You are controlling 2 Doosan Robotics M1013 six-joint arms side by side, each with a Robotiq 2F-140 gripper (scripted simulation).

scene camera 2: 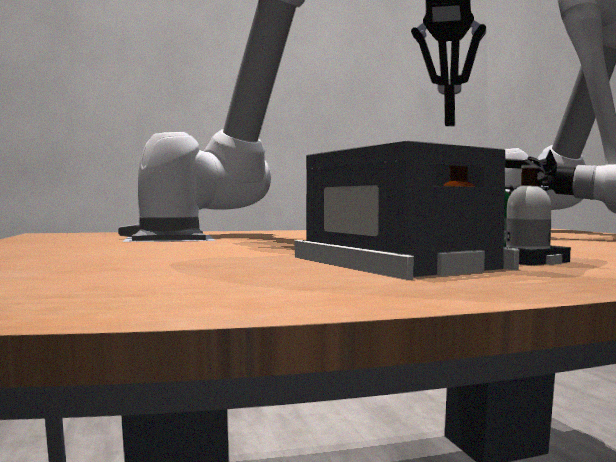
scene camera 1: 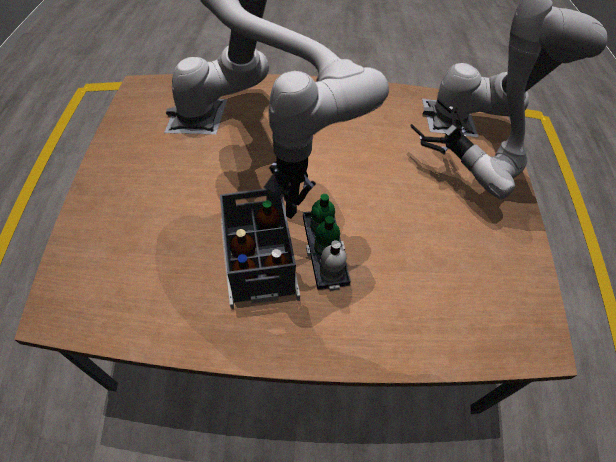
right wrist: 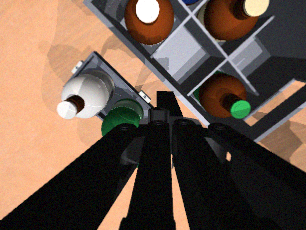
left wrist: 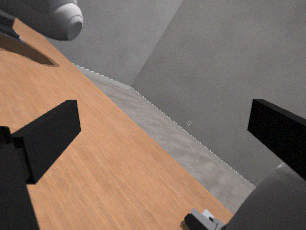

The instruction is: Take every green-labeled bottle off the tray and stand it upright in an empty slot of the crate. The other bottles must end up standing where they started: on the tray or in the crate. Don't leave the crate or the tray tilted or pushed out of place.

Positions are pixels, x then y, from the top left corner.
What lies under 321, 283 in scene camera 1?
A tray.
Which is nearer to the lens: the white bottle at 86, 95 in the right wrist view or the tray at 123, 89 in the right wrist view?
The white bottle.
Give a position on a crate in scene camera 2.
390, 197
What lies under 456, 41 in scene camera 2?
My right gripper.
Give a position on a crate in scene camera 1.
237, 216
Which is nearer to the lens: the green bottle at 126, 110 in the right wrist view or the tray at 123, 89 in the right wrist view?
The green bottle.
